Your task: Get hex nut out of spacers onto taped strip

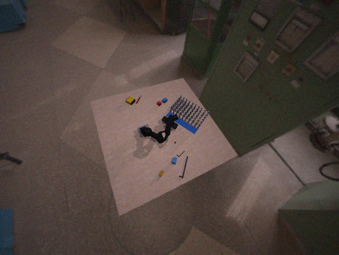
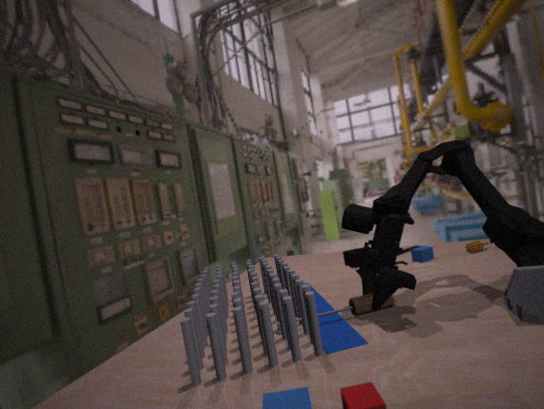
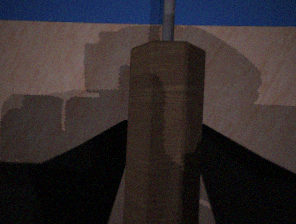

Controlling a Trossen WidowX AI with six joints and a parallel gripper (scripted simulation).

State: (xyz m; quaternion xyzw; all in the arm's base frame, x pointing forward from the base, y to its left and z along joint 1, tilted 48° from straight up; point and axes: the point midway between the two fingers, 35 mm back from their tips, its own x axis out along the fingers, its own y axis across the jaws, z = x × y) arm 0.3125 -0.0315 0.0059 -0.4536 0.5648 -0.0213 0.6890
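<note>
My gripper tip is 13 cm short of the blue taped strip, 3 cm to the left of it and 1 cm above it. The rest, counted from my gripper tip: yellow scraper: 34 cm behind, 47 cm to the right, 1 cm above; yellow block: 32 cm behind, 49 cm to the left, 1 cm above; red cube: 1 cm behind, 32 cm to the left, 1 cm above.
</note>
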